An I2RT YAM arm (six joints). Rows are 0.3 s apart.
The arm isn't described. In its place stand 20 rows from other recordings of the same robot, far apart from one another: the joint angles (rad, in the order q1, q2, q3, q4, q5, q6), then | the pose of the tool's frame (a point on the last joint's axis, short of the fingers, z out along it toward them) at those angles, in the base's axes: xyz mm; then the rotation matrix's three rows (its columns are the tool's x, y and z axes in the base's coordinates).
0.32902, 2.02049, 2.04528, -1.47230, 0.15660, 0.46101 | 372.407 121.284 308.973; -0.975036 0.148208 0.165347; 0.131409 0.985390 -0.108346; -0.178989 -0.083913 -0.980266
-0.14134, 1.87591, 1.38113, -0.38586, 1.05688, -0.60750 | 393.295 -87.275 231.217; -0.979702 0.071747 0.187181; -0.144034 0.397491 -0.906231; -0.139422 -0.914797 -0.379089
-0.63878, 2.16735, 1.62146, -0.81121, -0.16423, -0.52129 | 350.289 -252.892 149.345; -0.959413 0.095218 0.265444; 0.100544 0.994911 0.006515; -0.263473 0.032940 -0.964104
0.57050, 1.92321, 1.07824, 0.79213, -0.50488, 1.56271 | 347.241 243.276 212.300; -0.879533 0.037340 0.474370; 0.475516 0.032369 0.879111; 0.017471 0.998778 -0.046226
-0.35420, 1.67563, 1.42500, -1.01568, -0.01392, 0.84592 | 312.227 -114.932 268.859; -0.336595 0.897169 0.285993; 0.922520 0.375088 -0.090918; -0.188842 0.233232 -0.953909
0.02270, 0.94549, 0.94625, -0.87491, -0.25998, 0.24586 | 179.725 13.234 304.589; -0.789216 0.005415 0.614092; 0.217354 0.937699 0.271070; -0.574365 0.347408 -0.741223
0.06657, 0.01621, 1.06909, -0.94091, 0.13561, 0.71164 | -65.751 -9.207 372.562; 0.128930 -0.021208 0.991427; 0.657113 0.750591 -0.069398; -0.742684 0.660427 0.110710
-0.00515, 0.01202, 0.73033, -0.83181, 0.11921, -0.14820 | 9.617 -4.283 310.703; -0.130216 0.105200 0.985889; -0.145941 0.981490 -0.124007; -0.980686 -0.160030 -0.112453
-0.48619, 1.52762, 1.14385, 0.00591, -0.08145, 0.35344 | 319.642 -165.656 300.767; -0.167964 0.487100 0.857042; 0.478965 0.800202 -0.360927; -0.861615 0.349871 -0.367709
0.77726, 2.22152, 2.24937, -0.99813, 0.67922, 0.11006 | 358.289 321.133 306.445; -0.616707 -0.226274 0.753971; -0.486862 0.862275 -0.139450; -0.618577 -0.453080 -0.641936
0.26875, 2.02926, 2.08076, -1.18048, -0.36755, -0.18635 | 405.644 124.988 325.845; -0.783085 -0.550536 0.289289; -0.395008 0.799574 0.452383; -0.480361 0.239983 -0.843600
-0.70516, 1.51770, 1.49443, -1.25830, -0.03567, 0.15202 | 216.765 -182.831 326.387; -0.624543 0.743146 0.240167; 0.730314 0.664687 -0.157586; -0.276745 0.076978 -0.957855
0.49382, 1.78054, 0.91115, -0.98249, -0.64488, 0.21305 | 210.413 137.569 124.839; -0.875896 -0.047860 -0.480121; -0.279593 0.861321 0.424210; 0.393236 0.505802 -0.767809
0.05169, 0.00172, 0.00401, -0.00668, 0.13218, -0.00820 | 110.244 1.006 174.037; -0.005043 0.080363 0.996753; -0.008400 0.996727 -0.080404; -0.999952 -0.008778 -0.004352
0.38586, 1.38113, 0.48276, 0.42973, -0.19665, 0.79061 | 244.699 106.911 169.281; -0.671497 -0.075797 0.737120; 0.479626 0.713811 0.510326; -0.564846 0.696225 -0.442968
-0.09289, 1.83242, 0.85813, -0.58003, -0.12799, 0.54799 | 276.579 -21.202 90.240; -0.802941 0.595396 0.028110; 0.593749 0.794791 0.125575; 0.052425 0.117519 -0.991686
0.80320, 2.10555, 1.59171, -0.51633, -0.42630, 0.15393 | 303.392 335.591 181.236; -0.711449 -0.702186 0.027856; -0.536205 0.568047 0.624345; -0.454230 0.429253 -0.780652
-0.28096, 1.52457, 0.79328, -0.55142, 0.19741, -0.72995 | 248.994 -79.125 153.840; -0.903490 -0.371768 0.213293; -0.419824 0.867846 -0.265690; -0.086331 -0.329594 -0.940168
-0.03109, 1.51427, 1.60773, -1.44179, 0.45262, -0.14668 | 266.194 -23.855 356.280; -0.982598 -0.019422 0.184729; -0.100942 0.890682 -0.443280; -0.155925 -0.454213 -0.877142
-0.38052, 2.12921, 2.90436, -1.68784, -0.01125, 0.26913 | 334.331 -133.306 465.005; -0.611071 0.547167 0.572014; 0.530797 0.819327 -0.216698; -0.587237 0.171205 -0.791102
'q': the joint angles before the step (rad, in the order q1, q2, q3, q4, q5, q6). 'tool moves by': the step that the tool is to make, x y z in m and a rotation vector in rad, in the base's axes. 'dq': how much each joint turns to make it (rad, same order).
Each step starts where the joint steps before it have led.
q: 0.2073 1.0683 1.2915 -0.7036 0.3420 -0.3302
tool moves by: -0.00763 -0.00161 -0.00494 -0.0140 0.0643 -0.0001
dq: 0.0000 -0.0126 0.0000 -0.0782 0.0003 -0.0004
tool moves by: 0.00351 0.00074 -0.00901 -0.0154 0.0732 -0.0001
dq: 0.0000 0.0233 -0.0001 -0.0515 0.0001 0.0001
